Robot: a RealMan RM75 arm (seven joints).
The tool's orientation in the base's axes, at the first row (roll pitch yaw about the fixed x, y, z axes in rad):
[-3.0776 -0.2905 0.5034]
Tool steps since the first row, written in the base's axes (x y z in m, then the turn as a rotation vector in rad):
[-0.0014 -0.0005 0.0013 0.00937 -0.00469 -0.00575]
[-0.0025 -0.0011 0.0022 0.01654 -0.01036 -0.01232]
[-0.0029 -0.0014 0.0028 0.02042 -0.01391 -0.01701]
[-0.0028 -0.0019 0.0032 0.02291 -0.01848 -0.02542]
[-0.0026 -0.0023 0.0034 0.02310 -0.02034 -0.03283]
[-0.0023 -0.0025 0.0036 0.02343 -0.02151 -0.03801]
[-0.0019 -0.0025 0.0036 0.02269 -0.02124 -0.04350]
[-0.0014 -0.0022 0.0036 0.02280 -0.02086 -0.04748]
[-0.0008 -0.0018 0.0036 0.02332 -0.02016 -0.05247]
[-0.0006 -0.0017 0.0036 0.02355 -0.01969 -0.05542]
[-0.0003 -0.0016 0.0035 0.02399 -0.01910 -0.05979]
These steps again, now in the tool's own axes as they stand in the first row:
[-0.0010 -0.0003 -0.0016 0.00405 0.00907 0.00665]
[-0.0020 -0.0004 -0.0029 0.00556 0.01795 0.01340]
[-0.0023 -0.0004 -0.0036 0.00584 0.02324 0.01805]
[-0.0023 0.0001 -0.0040 0.00340 0.02895 0.02575]
[-0.0023 0.0005 -0.0043 0.00058 0.03110 0.03252]
[-0.0021 0.0008 -0.0044 -0.00117 0.03260 0.03732]
[-0.0017 0.0010 -0.0043 -0.00323 0.03233 0.04245]
[-0.0012 0.0010 -0.0042 -0.00411 0.03230 0.04636]
[-0.0005 0.0009 -0.0040 -0.00478 0.03226 0.05138]
[-0.0003 0.0010 -0.0039 -0.00521 0.03215 0.05434]
[0.0000 0.0010 -0.0037 -0.00582 0.03213 0.05873]

